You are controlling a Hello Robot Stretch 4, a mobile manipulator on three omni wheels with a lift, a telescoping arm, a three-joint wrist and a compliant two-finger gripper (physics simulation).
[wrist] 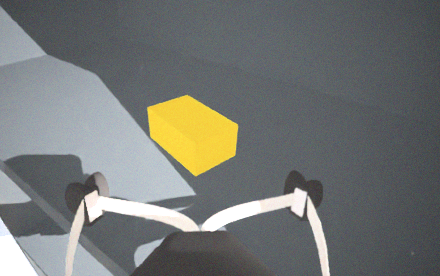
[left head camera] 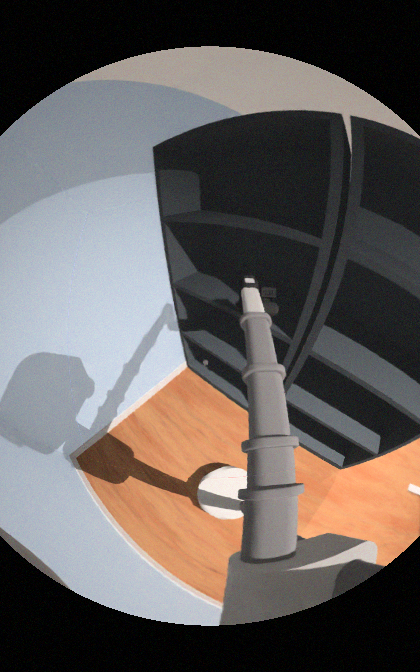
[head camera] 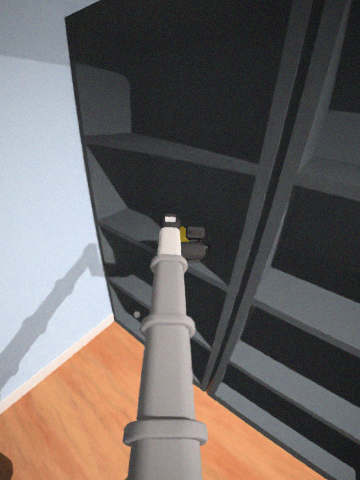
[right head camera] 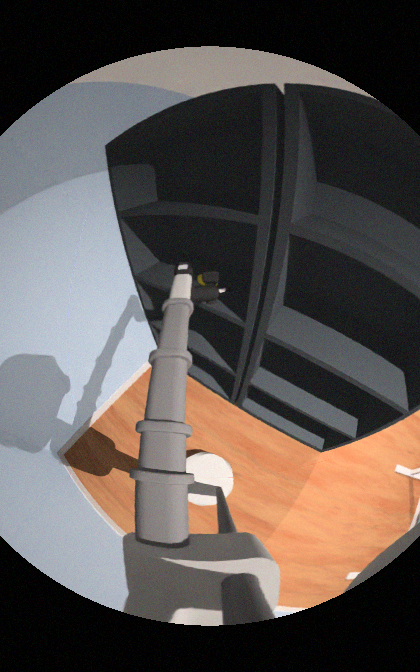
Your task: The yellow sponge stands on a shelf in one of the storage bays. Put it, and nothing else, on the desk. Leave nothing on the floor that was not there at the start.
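Frame: origin at the robot's base, x ahead, y left, z up, level; metres.
Seen in the pictures: gripper, fingertip midpoint: (wrist: 198, 188).
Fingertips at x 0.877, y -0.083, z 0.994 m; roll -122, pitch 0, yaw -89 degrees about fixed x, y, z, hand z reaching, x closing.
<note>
Pixels of each thing's top centre, then the offset from my fingertips to it.
- yellow sponge at its top centre: (wrist: 190, 115) (head camera: 184, 231) 0.109 m ahead, 0.010 m left, 0.014 m up
- small pale ball at its top centre: (head camera: 136, 313) 0.325 m ahead, 0.340 m left, 0.922 m down
The yellow sponge (wrist: 192, 132) lies on a dark shelf in the left storage bay. In the wrist view it is just beyond the fingertips, between their two lines and a little left of the middle. A small part of the sponge (head camera: 183, 234) (right head camera: 201, 279) shows beside the wrist in the head and right head camera views; in the left head camera view it is hidden behind the arm and wrist. My gripper (wrist: 198, 188) is open, with its fingers wide apart and nothing between them. It does not touch the sponge in the wrist view. The desk cannot be made out.
The left bay's side panel and shelf boards (head camera: 175, 156) surround the arm's end. An upright (head camera: 245, 240) stands right of the wrist, with another bay beyond it. A small pale ball (head camera: 136, 314) (left head camera: 205, 362) is low in the left bay. A blue wall (head camera: 45, 200) stands at the left.
</note>
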